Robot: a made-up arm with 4 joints.
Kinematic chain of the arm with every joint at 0, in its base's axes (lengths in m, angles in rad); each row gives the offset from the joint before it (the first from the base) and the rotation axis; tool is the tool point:
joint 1: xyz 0 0 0.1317 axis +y
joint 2: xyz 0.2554 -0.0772 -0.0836 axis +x
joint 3: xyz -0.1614 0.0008 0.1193 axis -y
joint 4: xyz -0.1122 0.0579 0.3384 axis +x
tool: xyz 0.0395 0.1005 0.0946
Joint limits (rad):
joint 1: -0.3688..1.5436
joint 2: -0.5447..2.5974
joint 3: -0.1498..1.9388
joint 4: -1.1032..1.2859
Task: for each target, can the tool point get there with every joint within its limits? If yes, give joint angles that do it. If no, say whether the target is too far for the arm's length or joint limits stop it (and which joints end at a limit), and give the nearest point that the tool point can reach.
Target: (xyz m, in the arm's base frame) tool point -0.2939 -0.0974 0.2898
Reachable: yes | joints 0.2809 1.8848 1.7448 0.0659
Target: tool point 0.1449 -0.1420 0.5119
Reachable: yes | joints 1.3407 0.6139 1.0328 0.3027
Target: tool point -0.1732 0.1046 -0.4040
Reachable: no: joint limits stop it (at a limit: joint 1, joint 2, joint 3) | nearest point -0.1591 0.0181 -0.2054 | short by 0.217 m
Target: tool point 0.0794 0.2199 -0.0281
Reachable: no: joint limits stop it (at a limit: joint 1, joint 2, joint 3, joint 4) | nearest point 0.1782 0.3007 0.0709 | short by 0.162 m
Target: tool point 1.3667 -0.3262 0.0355
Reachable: no: too far | nearest point 0.5195 -0.1809 0.0951 | short by 0.862 m
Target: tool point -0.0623 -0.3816 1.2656
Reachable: no: too far | nearest point -0.0281 -0.2259 0.6423 | short by 0.643 m
